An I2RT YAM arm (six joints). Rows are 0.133 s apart.
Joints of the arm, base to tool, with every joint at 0 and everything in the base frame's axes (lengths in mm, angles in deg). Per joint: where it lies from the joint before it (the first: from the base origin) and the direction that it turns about. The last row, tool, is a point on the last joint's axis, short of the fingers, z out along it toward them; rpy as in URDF.
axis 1: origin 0 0 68 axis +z
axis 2: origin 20 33.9 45.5 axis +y
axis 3: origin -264 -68.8 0 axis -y
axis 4: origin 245 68.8 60 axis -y
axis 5: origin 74 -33.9 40.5 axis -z
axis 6: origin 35.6 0 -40.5 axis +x
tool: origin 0 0 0 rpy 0 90 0
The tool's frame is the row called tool.
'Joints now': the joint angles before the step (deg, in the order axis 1, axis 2, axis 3, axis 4, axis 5, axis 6). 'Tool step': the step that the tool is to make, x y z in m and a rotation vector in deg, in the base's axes. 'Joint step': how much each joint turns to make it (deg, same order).
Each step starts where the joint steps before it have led.
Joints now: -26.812, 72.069, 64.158, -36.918, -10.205, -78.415
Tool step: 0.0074, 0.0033, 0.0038, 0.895, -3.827, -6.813
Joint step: 1.937, -0.094, -0.453, 4.490, 4.750, 7.828
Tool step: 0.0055, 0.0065, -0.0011, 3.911, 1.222, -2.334
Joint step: 1.849, 1.224, 1.333, -2.378, 1.064, 5.102
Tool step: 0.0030, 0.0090, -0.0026, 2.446, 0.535, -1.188
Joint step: 2.100, 0.198, -0.083, -0.873, 0.958, 3.773
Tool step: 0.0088, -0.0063, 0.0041, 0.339, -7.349, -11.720
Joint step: 0.355, 0.354, -1.044, 8.143, 7.255, 10.082
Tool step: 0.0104, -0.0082, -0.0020, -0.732, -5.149, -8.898
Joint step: 0.013, 1.747, -0.794, 6.869, 6.637, 6.098
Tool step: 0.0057, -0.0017, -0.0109, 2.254, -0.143, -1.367
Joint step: 0.078, 1.585, -0.875, 1.324, 0.007, 2.644
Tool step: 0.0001, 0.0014, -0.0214, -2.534, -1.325, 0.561
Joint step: 0.355, -0.258, -5.976, 8.171, 0.870, -1.752
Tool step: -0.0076, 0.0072, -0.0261, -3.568, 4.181, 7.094
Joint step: 0.445, -1.063, -6.247, 3.779, -3.054, -7.710
